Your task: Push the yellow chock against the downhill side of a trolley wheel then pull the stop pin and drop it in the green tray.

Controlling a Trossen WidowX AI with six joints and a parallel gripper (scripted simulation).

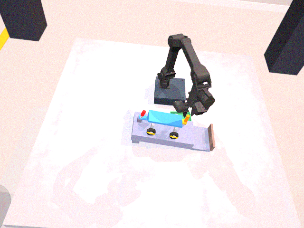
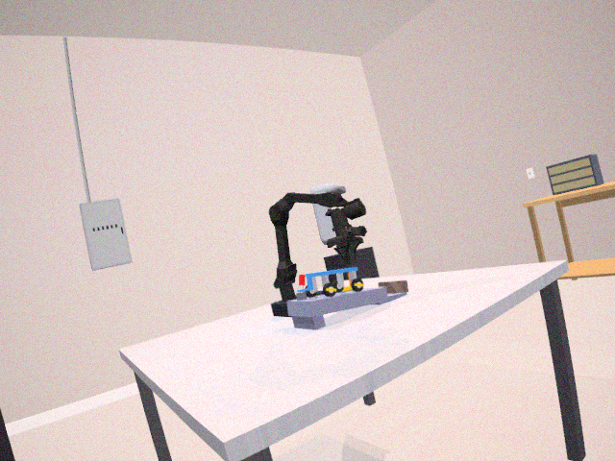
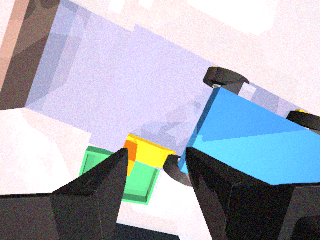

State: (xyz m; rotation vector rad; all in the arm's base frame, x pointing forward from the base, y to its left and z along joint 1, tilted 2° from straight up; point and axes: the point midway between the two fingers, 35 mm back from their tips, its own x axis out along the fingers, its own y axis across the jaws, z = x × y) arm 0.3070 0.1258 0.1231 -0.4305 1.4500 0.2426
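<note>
Now: gripper tip 1 cm short of the red-headed stop pin, 23 cm to the left of it and 2 cm above it. From my gripper tip the other things lie so: blue trolley: 3 cm ahead, 12 cm to the right, 5 cm below; lilac ramp: 3 cm ahead, 11 cm to the right, 11 cm below; yellow chock: 3 cm behind, 2 cm to the right, 7 cm below.
</note>
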